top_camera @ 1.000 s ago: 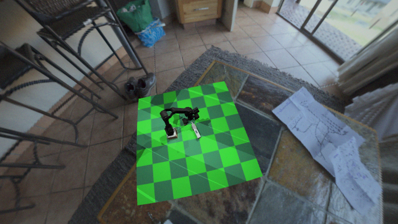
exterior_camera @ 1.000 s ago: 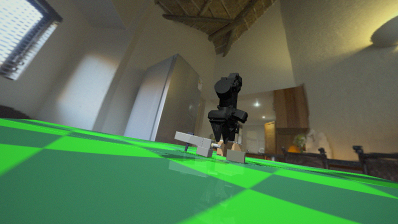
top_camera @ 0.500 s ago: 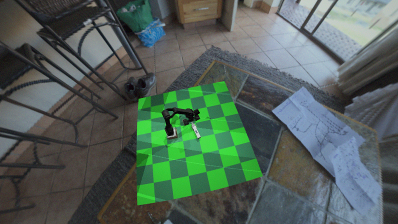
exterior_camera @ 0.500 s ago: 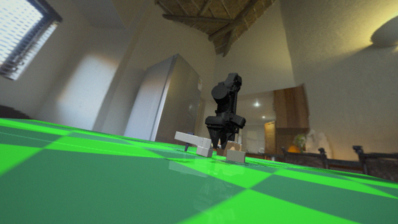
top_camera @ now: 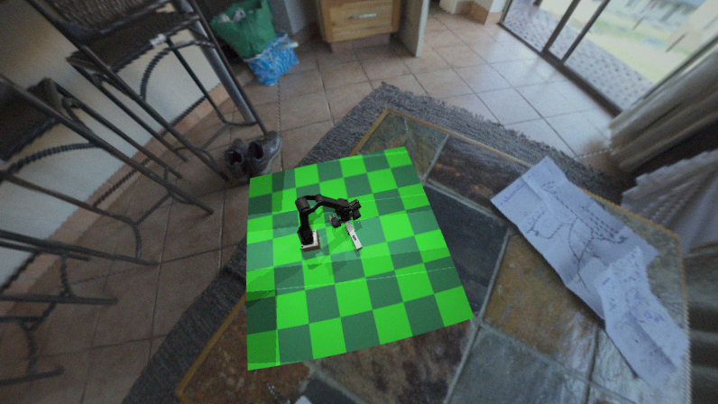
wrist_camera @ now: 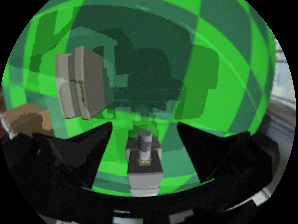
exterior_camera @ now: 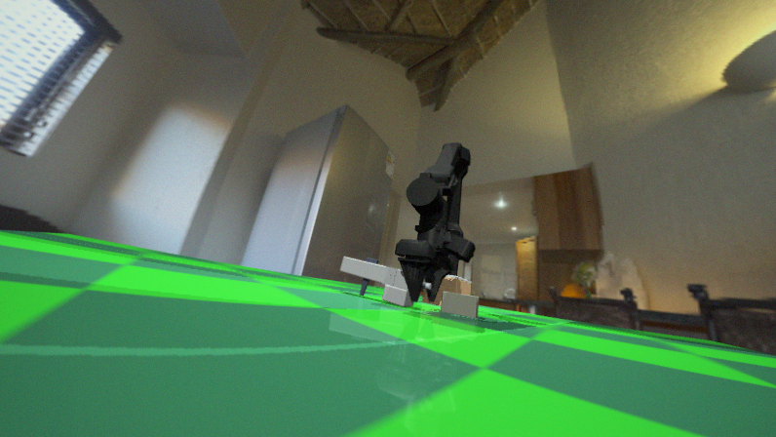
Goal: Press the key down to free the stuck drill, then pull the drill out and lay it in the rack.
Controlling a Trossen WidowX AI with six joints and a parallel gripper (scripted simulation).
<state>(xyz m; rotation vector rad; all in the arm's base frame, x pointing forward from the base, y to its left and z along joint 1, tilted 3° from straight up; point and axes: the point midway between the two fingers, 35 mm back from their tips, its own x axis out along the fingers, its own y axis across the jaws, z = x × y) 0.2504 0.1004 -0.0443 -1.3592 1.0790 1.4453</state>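
My gripper tip is 1 cm short of the drill, 5 cm to the left of it and 4 cm below it. From my gripper tip the other things lie so: long grey holder (3 cm ahead, 11 cm to the right, 3 cm above); dark key (3 cm ahead, 13 cm to the right, 4 cm above); small grey rack block (9 cm behind, 3 cm to the left).
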